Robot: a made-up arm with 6 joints. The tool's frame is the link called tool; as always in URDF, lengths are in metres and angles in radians. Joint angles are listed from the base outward.
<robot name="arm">
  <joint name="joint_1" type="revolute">
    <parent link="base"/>
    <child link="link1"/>
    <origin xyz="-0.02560 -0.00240 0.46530" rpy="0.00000 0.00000 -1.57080"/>
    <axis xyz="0 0 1"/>
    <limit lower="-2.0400" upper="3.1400"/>
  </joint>
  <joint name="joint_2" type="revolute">
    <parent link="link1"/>
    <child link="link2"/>
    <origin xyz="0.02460 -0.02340 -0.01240" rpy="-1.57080 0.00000 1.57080"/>
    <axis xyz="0 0 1"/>
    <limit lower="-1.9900" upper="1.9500"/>
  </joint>
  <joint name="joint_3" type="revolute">
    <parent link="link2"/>
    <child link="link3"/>
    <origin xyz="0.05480 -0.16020 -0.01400" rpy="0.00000 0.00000 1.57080"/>
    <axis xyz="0 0 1"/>
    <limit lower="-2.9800" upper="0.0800"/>
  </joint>
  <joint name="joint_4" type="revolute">
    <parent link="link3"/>
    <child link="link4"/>
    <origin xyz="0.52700 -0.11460 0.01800" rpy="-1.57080 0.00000 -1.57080"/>
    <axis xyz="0 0 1"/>
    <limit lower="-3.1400" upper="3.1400"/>
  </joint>
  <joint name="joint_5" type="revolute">
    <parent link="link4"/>
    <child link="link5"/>
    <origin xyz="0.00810 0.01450 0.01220" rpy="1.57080 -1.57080 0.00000"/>
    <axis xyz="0 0 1"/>
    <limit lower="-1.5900" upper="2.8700"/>
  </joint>
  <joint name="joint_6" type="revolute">
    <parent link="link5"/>
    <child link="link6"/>
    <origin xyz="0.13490 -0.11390 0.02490" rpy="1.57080 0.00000 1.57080"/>
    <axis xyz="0 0 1"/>
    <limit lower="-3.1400" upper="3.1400"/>
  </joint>
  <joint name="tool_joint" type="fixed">
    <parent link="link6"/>
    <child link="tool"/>
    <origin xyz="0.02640 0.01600 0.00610" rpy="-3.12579 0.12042 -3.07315"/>
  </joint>
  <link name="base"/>
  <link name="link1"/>
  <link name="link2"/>
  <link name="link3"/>
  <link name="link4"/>
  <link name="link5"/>
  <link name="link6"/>
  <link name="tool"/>
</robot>
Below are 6 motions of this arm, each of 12 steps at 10 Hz.
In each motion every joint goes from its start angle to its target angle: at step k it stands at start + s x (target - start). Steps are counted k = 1, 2, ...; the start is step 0. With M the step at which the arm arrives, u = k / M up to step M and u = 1 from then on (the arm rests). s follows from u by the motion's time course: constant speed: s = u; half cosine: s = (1 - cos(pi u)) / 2; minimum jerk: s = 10 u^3 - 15 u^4 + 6 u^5.
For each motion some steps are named. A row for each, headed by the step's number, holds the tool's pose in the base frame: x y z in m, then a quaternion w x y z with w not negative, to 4 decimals.
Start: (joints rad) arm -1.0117 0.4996 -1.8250 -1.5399 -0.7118 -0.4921
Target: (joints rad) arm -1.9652 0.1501 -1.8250 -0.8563 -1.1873 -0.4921
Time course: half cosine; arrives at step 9
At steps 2, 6, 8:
2: 0.4051 -0.5634 0.5723 0.5400 -0.5627 -0.3583 0.5132
6: 0.0123 -0.6143 0.7977 0.4424 -0.7837 -0.3155 0.3010
8: -0.1125 -0.5594 0.8639 0.3737 -0.8500 -0.2659 0.2592

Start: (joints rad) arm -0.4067 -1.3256 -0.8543 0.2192 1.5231 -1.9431
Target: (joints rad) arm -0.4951 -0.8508 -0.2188 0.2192 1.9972 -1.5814
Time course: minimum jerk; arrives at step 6
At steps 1, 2, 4, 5, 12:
1: 0.3306 -0.1701 0.8853 0.6777 -0.1772 -0.2554 0.6664
2: 0.3775 -0.1955 0.7701 0.7329 -0.0521 -0.2063 0.6462
4: 0.3590 -0.2046 0.3931 0.8046 0.3424 0.0107 0.4850
5: 0.3111 -0.1847 0.3020 0.7878 0.4454 0.0868 0.4165
12: 0.2996 -0.1796 0.2854 0.7821 0.4651 0.1026 0.4019

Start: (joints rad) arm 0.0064 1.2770 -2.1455 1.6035 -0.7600 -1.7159
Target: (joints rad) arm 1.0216 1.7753 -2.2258 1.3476 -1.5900 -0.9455
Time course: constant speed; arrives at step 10
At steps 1, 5, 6, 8, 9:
1: 0.6138 -0.1345 0.1310 0.8221 -0.3533 -0.4357 -0.0972
5: 0.5450 0.0963 0.0767 0.7609 -0.3713 -0.5310 -0.0344
6: 0.5142 0.1459 0.0652 0.7385 -0.3660 -0.5660 -0.0173
8: 0.4392 0.2314 0.0438 0.6861 -0.3374 -0.6443 0.0168
9: 0.3960 0.2663 0.0338 0.6565 -0.3127 -0.6857 0.0334

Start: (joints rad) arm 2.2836 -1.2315 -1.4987 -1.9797 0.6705 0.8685
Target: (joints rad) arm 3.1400 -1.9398 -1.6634 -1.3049 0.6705 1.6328
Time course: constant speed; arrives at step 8
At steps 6, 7, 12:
6: 0.4059 -0.0996 1.1641 0.3014 0.9343 -0.0647 -0.1791
7: 0.4918 -0.0662 1.1179 0.2957 0.9269 0.0876 -0.2140
12: 0.5700 -0.0148 1.0626 0.2847 0.8958 0.2363 -0.2464

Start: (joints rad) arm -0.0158 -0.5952 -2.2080 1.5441 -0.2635 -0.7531
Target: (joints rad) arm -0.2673 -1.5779 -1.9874 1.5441 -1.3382 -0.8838
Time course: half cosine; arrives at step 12
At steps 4, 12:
4: -0.1743 -0.1636 1.2299 0.1136 -0.3163 0.9004 0.2763
12: -0.5507 -0.0508 0.9035 0.4929 -0.2702 0.6887 0.4579

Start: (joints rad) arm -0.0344 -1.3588 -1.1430 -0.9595 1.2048 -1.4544
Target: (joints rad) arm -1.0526 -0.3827 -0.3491 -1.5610 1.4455 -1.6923
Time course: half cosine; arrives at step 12
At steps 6, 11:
6: 0.3826 -0.3955 0.7265 0.7098 -0.3733 0.4016 0.4421
11: 0.1160 -0.5146 0.2357 0.5916 0.1150 0.6327 0.4863

